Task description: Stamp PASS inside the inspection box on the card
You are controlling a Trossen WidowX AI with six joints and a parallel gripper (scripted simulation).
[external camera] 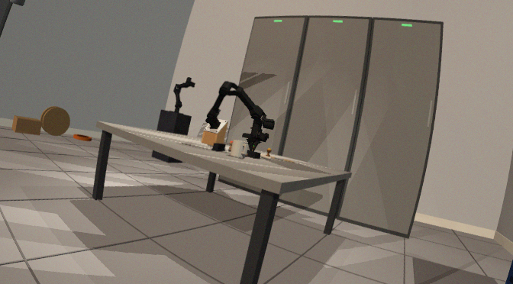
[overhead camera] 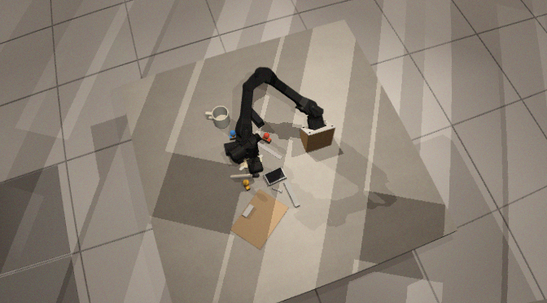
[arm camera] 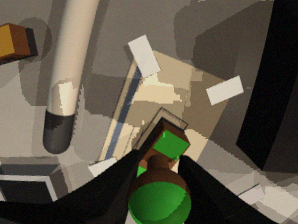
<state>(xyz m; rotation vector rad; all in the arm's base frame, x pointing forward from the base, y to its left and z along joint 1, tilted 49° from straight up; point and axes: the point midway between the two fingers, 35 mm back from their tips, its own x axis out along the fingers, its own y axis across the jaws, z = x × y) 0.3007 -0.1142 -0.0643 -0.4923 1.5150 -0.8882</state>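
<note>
Now: the beige card 1 cm ahead of my gripper tip and 3 cm below it. From my gripper tip the other things lie so: grey ruler 10 cm behind, 2 cm to the right, 3 cm below; white marker 5 cm ahead, 6 cm to the left, 2 cm below; green-knobbed stamp right at my gripper tip.
</note>
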